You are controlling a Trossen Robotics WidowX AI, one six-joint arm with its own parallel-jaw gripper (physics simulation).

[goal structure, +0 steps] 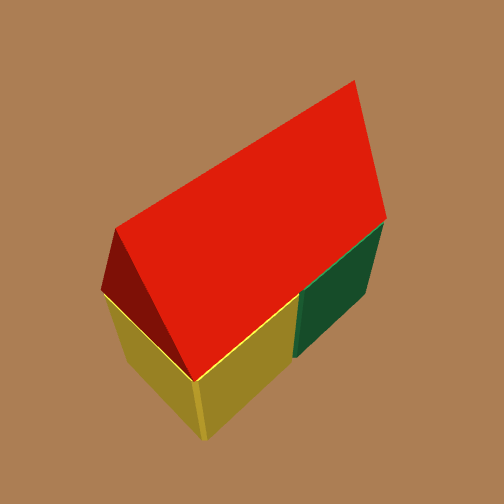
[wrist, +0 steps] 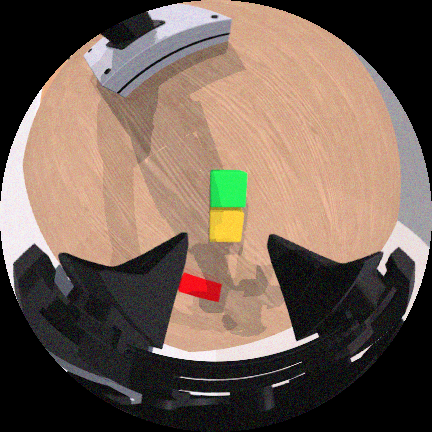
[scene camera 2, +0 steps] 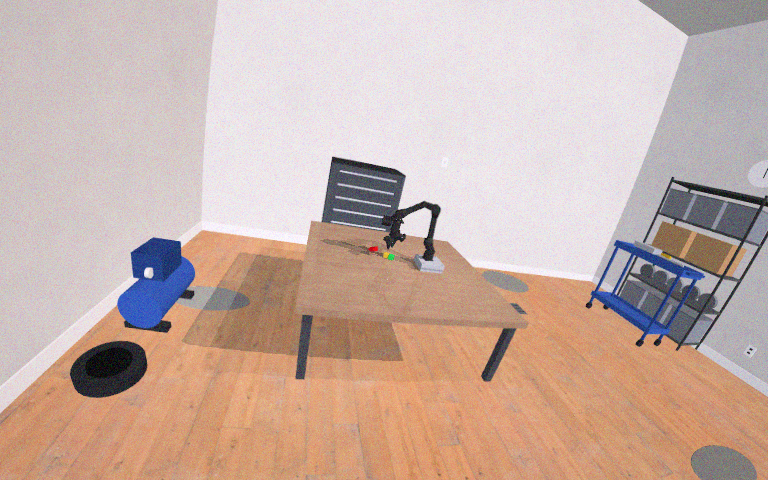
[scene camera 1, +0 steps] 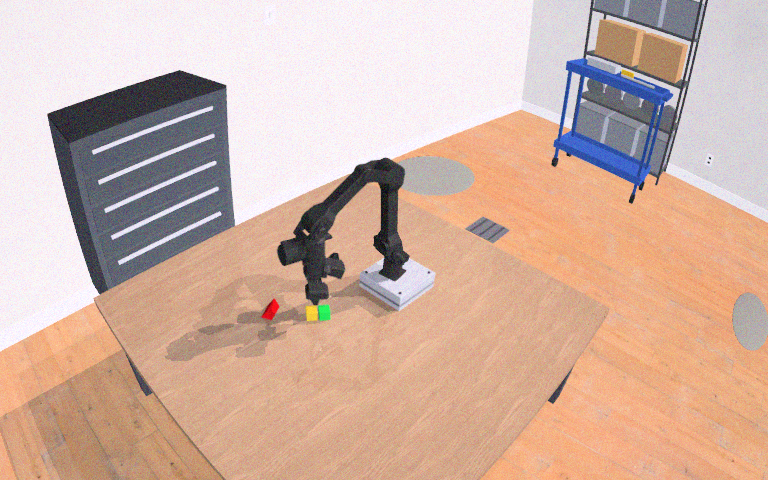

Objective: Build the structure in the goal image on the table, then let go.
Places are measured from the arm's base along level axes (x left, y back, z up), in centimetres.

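Where they show: gripper, fingertip midpoint: (wrist: 228,239) (scene camera 2: 389,248); arm's base, origin of the base link: (scene camera 2: 427,259) (scene camera 1: 392,272).
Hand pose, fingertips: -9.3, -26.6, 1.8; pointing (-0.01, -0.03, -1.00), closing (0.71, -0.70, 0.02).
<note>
Each offset is from my fingertips to the centre of the thing, as dx, dy, dz. Level surfaces: height alone.
A green cube @[+2.0, +1.7, -5.7] (scene camera 1: 324,313) (scene camera 2: 391,257) (wrist: 228,189) and a yellow cube @[-0.7, -1.0, -5.7] (scene camera 1: 311,313) (scene camera 2: 386,255) (wrist: 226,226) stand side by side on the table @[dz -7.3] (scene camera 1: 368,396) (scene camera 2: 351,294), faces lined up, touching or nearly so. The green one is nearer the robot's base. A red block @[-12.4, -7.9, -6.6] (scene camera 1: 271,309) (scene camera 2: 373,249) (wrist: 200,287) lies apart from them, on the yellow cube's side and turned at an angle. My gripper (scene camera 1: 316,302) (scene camera 2: 388,247) (wrist: 228,239) is open and empty, above the cubes and pointing down.
The arm's pale base block (scene camera 1: 396,283) (scene camera 2: 428,264) (wrist: 175,50) stands on the table beyond the green cube. A dark drawer cabinet (scene camera 1: 164,186) (scene camera 2: 365,195) stands behind the table. A blue cart (scene camera 1: 600,158) (scene camera 2: 628,314) stands off to the right.
</note>
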